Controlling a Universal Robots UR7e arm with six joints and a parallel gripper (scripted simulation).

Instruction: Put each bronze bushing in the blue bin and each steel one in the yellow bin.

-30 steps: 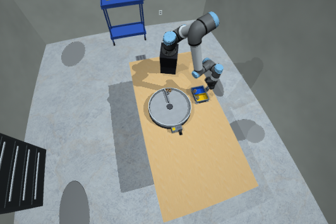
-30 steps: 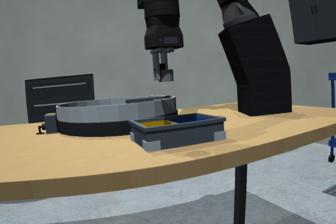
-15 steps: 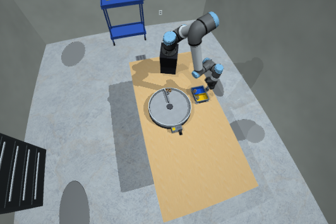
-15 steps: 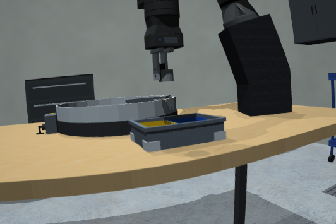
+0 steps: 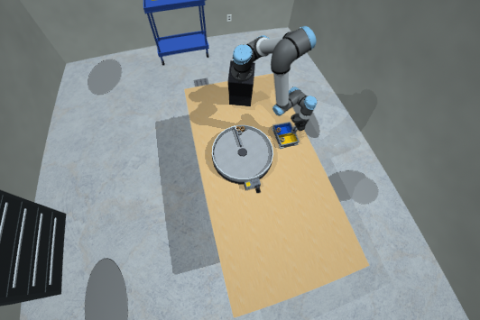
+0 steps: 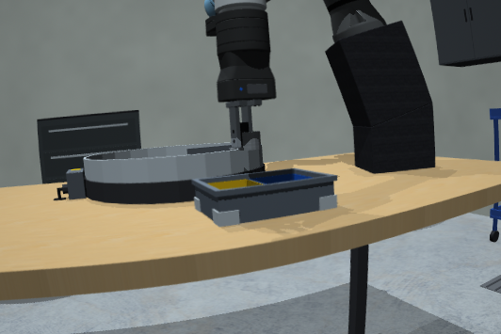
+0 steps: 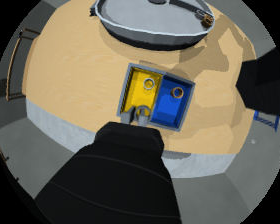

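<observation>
My hand is 10 cm above the grey two-part tray, 4 cm past it and 3 cm to the left of it. Also, from my hand: round grey turntable 40 cm to the right, 7 cm below, 3 cm behind.
</observation>
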